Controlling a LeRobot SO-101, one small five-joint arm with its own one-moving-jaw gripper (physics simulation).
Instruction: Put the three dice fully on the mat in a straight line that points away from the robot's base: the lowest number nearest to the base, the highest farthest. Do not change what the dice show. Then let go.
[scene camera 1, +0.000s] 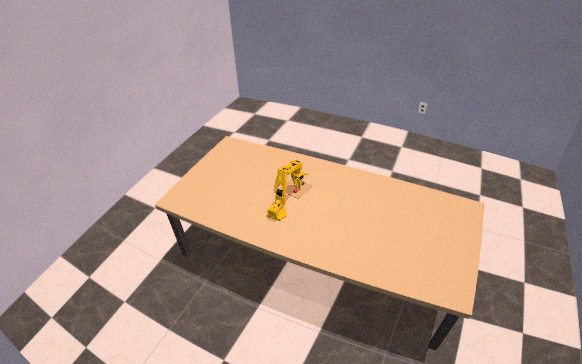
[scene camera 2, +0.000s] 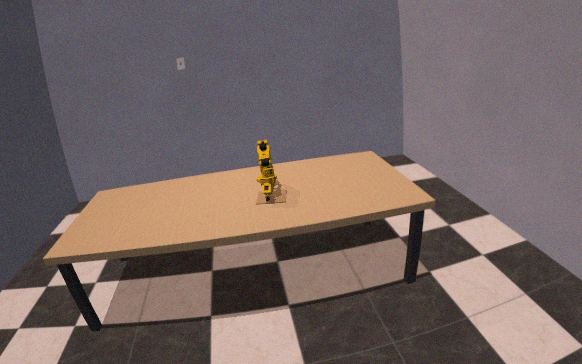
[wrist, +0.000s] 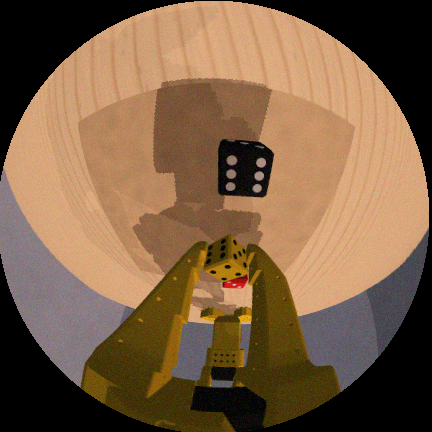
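Seen in the pictures: hand at its tool point: (scene camera 1: 296, 185) (scene camera 2: 270, 193) (wrist: 206, 250); arm's base at its link origin: (scene camera 1: 278, 211) (wrist: 227, 309).
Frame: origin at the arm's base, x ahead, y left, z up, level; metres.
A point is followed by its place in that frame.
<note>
My gripper (wrist: 227, 245) @(x 0.215, y -0.004, z 0.018 m) (scene camera 1: 300, 187) @(x 0.215, y -0.004, z 0.018 m) is shut on the yellow die (wrist: 226, 259) @(x 0.220, y -0.015, z 0.027 m), whose two sides the jaws press. The yellow die is over the mat (wrist: 312, 165) @(x 0.250, y -0.056, z 0.004 m) (scene camera 1: 306, 189) @(x 0.225, y -0.065, z 0.004 m) (scene camera 2: 281, 198) @(x 0.258, y 0.041, z 0.004 m); its exact height is hard to tell. The face turned toward the lower edge of the wrist view shows four pips. The black die (wrist: 245, 170) (scene camera 2: 267, 198) @(x 0.260, y -0.025, z 0.016 m) sits on the mat beyond the jaw tips, slightly right of them, with six pips on its large visible face. The red die (wrist: 236, 283) @(x 0.179, y -0.018, z 0.020 m) (scene camera 1: 295, 191) @(x 0.172, y -0.021, z 0.016 m) is on the base side of the yellow die, which partly hides it; its number is unclear.
The arm's yellow base (scene camera 1: 276, 212) @(x -0.057, y -0.021, z 0.055 m) stands on the wooden table (scene camera 1: 380, 230) @(x 0.085, y -0.555, z 0.000 m) (scene camera 2: 175, 215) @(x 0.266, y -0.477, z 0.000 m). The arm reaches from it over the mat and casts a shadow there. The mat's far edge shows beyond the black die in the wrist view.
</note>
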